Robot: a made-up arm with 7 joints.
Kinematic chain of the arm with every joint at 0, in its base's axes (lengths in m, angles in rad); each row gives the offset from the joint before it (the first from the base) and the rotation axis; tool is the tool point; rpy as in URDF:
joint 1: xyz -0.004 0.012 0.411 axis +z
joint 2: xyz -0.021 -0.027 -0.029 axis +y
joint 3: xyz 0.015 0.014 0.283 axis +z
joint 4: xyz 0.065 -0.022 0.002 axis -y
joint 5: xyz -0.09 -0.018 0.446 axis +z
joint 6: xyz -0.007 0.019 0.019 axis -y
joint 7: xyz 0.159 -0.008 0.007 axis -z
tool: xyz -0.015 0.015 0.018 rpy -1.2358 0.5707 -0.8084
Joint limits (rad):
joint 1: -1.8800..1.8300
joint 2: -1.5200..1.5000
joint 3: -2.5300..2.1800
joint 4: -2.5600..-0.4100
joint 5: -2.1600..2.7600
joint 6: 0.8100..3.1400
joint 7: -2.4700..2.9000
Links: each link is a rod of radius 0.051 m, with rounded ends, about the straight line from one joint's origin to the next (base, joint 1, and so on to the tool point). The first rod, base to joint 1, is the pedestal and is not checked.
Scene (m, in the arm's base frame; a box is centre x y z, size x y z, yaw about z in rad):
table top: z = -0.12
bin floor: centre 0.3 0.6 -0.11 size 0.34 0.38 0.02 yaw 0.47
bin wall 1: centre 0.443 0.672 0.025 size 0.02 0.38 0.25 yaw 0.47
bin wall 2: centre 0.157 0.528 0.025 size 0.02 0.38 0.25 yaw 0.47
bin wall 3: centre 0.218 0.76 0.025 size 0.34 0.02 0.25 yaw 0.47
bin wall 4: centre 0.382 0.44 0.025 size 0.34 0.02 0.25 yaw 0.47
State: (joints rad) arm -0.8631 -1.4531 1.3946 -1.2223 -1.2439 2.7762 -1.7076
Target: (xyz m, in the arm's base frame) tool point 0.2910 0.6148 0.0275
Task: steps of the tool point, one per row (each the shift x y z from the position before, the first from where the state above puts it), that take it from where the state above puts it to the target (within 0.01 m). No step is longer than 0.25 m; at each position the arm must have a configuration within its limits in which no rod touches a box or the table.
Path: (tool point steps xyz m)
1: 0.2027 -0.0640 -0.0358
2: 0.1239 -0.1045 -0.0784
3: 0.0014 0.0215 -0.1478
4: -0.0014 -0.0215 -0.1599

